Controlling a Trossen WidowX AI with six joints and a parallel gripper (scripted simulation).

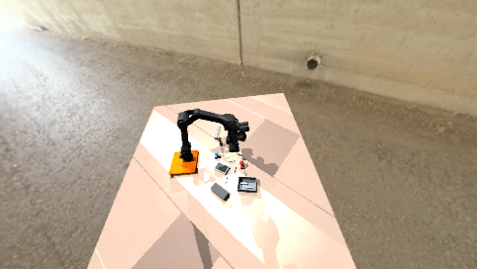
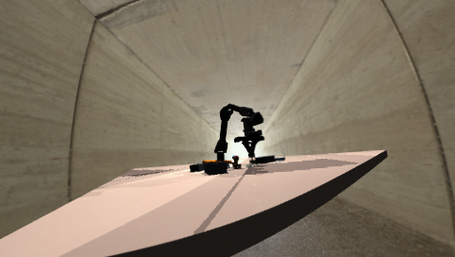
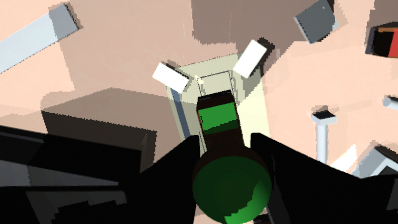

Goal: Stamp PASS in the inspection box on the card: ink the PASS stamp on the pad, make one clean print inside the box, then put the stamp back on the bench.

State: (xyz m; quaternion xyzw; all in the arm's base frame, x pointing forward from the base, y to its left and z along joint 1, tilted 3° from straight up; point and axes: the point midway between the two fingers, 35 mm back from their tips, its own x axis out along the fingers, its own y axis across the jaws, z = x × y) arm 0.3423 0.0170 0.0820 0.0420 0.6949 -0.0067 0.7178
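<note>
My gripper tip is 2 cm past the card and 7 cm above it. The rest, counted from my gripper tip: blue-topped stamp: 14 cm behind, 3 cm to the right, 5 cm below; green-knobbed pass stamp: right at my gripper tip; red-topped stamp: 3 cm ahead, 13 cm to the right, 5 cm below.
</note>
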